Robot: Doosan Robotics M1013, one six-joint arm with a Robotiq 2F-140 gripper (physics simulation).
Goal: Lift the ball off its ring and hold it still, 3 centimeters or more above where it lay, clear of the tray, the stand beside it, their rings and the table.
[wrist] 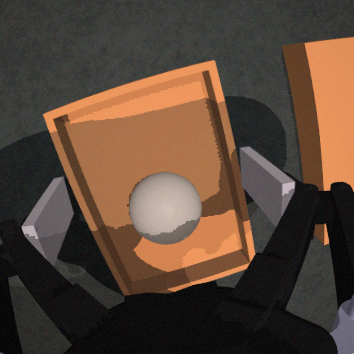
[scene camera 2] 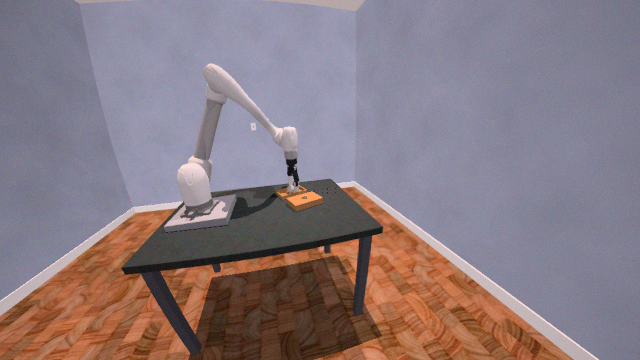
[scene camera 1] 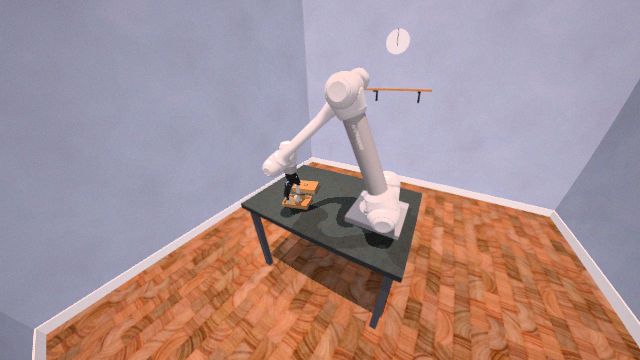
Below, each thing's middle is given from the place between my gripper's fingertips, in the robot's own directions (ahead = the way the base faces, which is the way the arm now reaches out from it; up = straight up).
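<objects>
The ball (wrist: pixel 164 207) is 10 mm to the right of my hand and 20 mm behind it. Then there is the orange tray (wrist: pixel 176 121), which I find 20 mm behind my hand, 10 mm to the right of it and 30 mm below it.
</objects>
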